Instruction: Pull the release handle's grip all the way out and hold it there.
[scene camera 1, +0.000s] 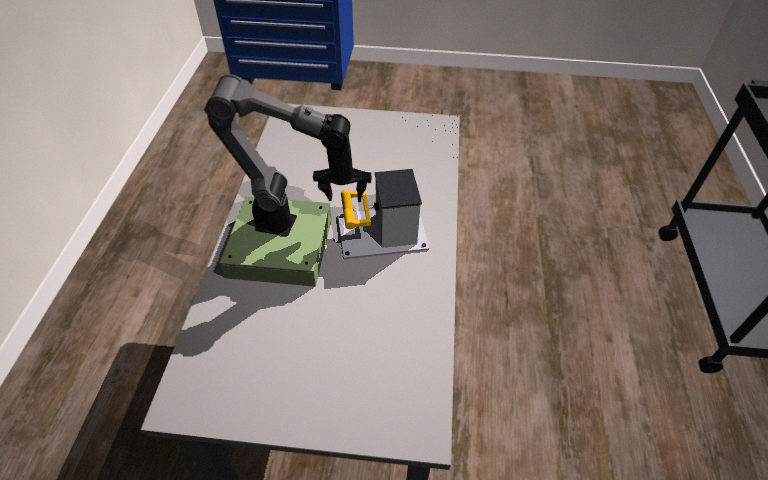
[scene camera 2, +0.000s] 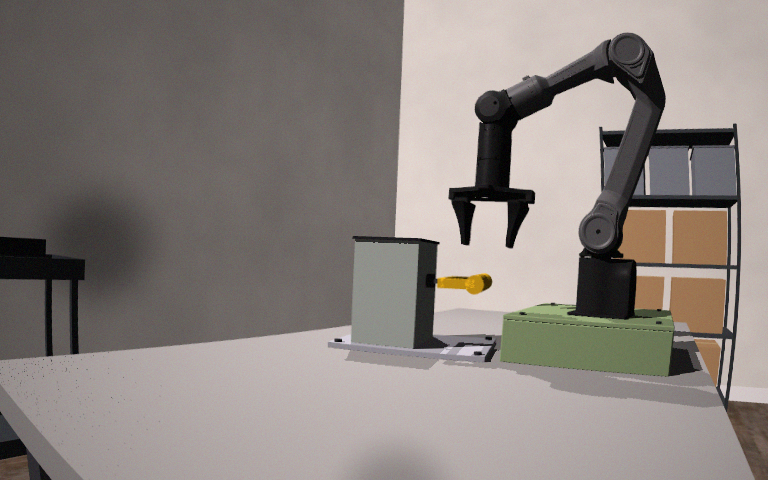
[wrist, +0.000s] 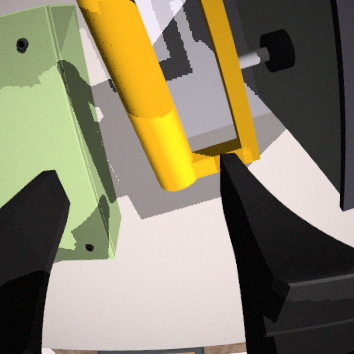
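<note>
The yellow release handle (scene camera 1: 348, 210) (scene camera 2: 479, 283) (wrist: 150, 100) is a frame with a thick round grip bar, level and sticking out of the side of a grey box (scene camera 1: 399, 226) (scene camera 2: 385, 294) with a dark lid. A short metal rod (wrist: 252, 59) joins it to a black collar on the box. My gripper (scene camera 1: 345, 198) (scene camera 2: 487, 245) (wrist: 137, 180) is open and empty, pointing down above the handle in scene view 2. In the wrist view one fingertip overlaps the handle frame's end corner, and the other is over the green block, across the grip bar.
The box stands on a pale base plate (scene camera 1: 385, 251) (scene camera 2: 419, 352). The arm's green base block (scene camera 1: 271, 271) (scene camera 2: 583, 345) (wrist: 30, 125) is close on the grip's outer side. A blue drawer cabinet (scene camera 1: 283, 39), a black cart (scene camera 1: 702, 271) and a shelf rack (scene camera 2: 679, 200) stand off the table.
</note>
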